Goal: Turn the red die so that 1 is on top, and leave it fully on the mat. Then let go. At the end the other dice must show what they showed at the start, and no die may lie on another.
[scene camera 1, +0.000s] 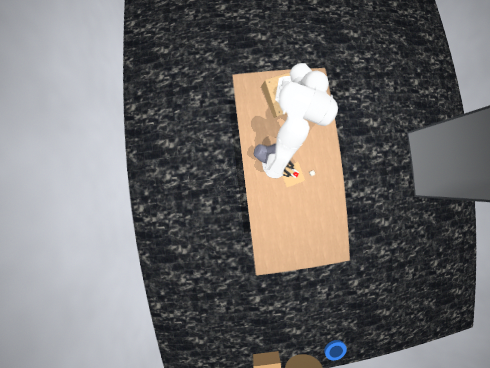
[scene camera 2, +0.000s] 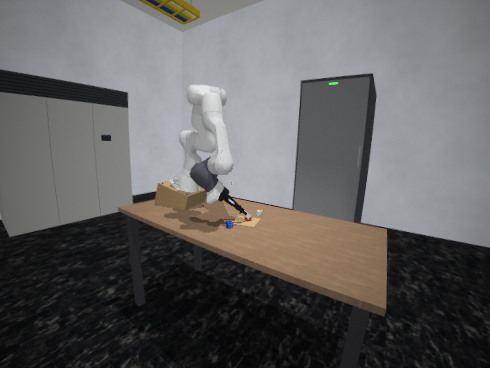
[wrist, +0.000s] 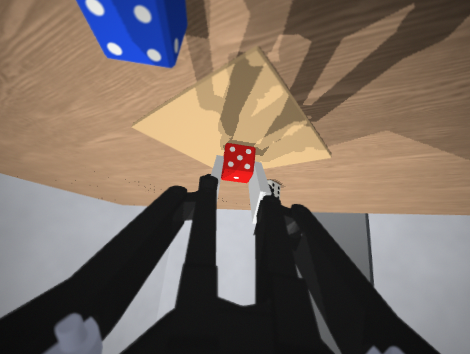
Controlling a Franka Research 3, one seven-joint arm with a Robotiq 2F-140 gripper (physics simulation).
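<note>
The red die (scene camera 1: 296, 174) (scene camera 2: 248, 219) (wrist: 239, 159) is between the fingertips. In the wrist view its five faces the camera, and the bright face with a single pip is on the palm side, seen at a slant. My gripper (scene camera 1: 294, 173) (scene camera 2: 247, 216) (wrist: 236, 171) is shut on it, tilted, over the mat (scene camera 1: 294, 183) (scene camera 2: 253, 224) (wrist: 175, 120). The die is at or very close to the mat; contact is hard to tell. The blue die (scene camera 2: 229, 224) (wrist: 140, 30) is off the mat, hidden in scene camera 1. The white die (scene camera 1: 312, 173) (scene camera 2: 259, 213) (wrist: 276, 188) is off the mat's other side.
The wooden table (scene camera 1: 300, 225) (scene camera 2: 320, 250) carries the arm's wooden base block (scene camera 1: 270, 95) (scene camera 2: 172, 196). The white die shows close beside a finger in the wrist view. The arm's shadow falls across the mat. A tall grey cabinet (scene camera 2: 332, 150) stands behind the table.
</note>
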